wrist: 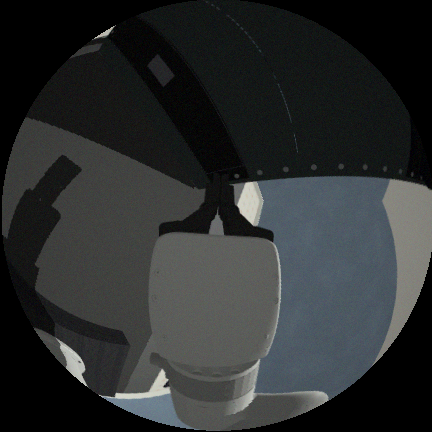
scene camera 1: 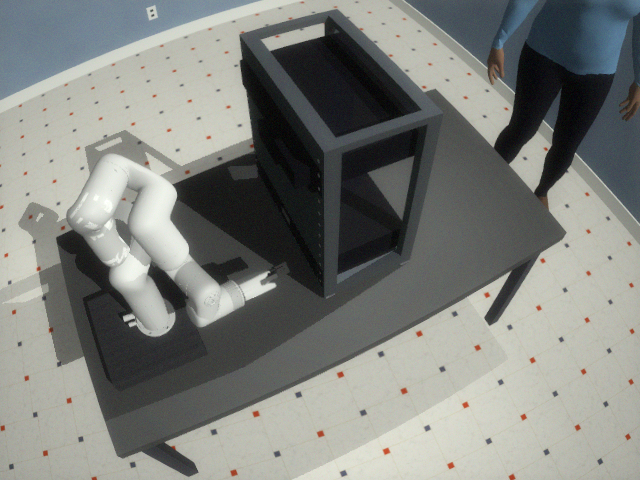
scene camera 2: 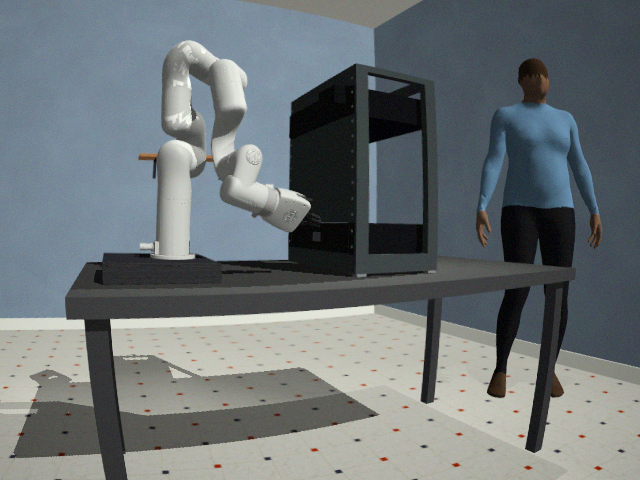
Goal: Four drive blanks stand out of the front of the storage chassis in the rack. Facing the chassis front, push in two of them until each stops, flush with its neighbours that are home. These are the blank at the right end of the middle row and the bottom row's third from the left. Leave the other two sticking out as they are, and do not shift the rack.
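Where they show: gripper, fingertip midpoint: (wrist: 219,181) (scene camera 1: 286,267) (scene camera 2: 319,222); arm's base, link origin: (scene camera 1: 155,317) (scene camera 2: 172,257).
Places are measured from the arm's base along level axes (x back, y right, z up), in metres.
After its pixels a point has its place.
Observation:
The rack (scene camera 1: 331,222) @[x -0.507, y 0.098, z 0.318 m] (scene camera 2: 361,180) @[x -0.503, y 0.098, z 0.214 m] (wrist: 341,172) @[x -0.488, y 0.093, z 0.257 m] stands upright, its dark front facing the arm. The front is in deep shadow; I cannot make out the separate drive blanks, their rows or which stick out. A black unit with a small grey square (scene camera 2: 316,236) @[x -0.469, y -0.152, z 0.054 m] (wrist: 161,70) @[x -0.470, y -0.148, z 0.055 m] sits low in the rack. My gripper (scene camera 1: 279,268) @[x -0.402, y 0.041, z 0.098 m] (scene camera 2: 317,220) @[x -0.402, y 0.041, z 0.098 m] (wrist: 219,181) @[x -0.402, y 0.041, z 0.098 m] is shut and empty, its fingertips together. It is low in front of the rack, near the end of the front by the near post; in the wrist view the tips overlap the end of the black unit. Contact cannot be told.
The rack stands on a dark table (scene camera 1: 465,206) @[x -1.064, y -0.035, z -0.051 m] (scene camera 2: 310,302) @[x -0.281, y 0.307, z -0.077 m]. The arm's base is on a black block (scene camera 1: 155,356) @[x 0.032, y 0.120, z -0.001 m] (scene camera 2: 160,269) @[x 0.038, y 0.156, z -0.016 m] at the table's other end. Another dark unit (scene camera 2: 395,111) @[x -0.641, y 0.058, z 0.441 m] sits high in the rack. A person (scene camera 1: 578,41) (scene camera 2: 537,155) stands behind the table.

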